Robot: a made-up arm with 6 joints.
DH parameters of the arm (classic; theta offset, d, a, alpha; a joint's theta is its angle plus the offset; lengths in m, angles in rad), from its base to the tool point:
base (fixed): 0 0.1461 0 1.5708
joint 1: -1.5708 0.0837 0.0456 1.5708
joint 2: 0.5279 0 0.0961 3.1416
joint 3: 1.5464 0 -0.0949 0
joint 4: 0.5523 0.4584 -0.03 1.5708
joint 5: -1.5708 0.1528 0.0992 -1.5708
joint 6: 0 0.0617 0.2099 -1.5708
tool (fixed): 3.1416 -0.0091 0 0
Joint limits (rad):
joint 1: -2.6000..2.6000
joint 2: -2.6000..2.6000
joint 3: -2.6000..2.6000
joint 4: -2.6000..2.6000
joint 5: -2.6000..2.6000
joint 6: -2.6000..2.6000
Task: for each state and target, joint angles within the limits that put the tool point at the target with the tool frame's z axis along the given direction. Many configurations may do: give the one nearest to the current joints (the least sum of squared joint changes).
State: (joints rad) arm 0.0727 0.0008 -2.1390 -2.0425 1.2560 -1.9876
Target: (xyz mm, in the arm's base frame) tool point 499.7 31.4 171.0 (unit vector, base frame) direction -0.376 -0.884 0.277
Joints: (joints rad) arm -0.5699 -0.2821 -2.2497 -1.7915 1.0078 -1.0620
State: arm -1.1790 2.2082 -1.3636 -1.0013 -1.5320 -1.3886
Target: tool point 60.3 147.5 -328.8 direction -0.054 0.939 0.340
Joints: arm -2.0664 1.8619 -1.1000 -0.6730 -1.2837 -1.8342
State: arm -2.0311 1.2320 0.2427 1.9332 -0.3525 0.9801
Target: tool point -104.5 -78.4 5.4 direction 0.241 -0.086 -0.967
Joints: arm -2.3539 1.5323 -0.1492 1.7941 -0.0201 0.5414
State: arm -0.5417 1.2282 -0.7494 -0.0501 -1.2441 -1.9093
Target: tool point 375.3 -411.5 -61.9 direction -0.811 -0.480 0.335
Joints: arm -0.1050 1.1231 -0.5109 0.6746 -0.5172 -1.8240
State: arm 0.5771 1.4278 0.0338 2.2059 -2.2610 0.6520
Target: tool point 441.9 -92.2 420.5 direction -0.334 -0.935 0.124
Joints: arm 1.0848 1.4253 0.3353 2.5727 -1.7410 0.2770
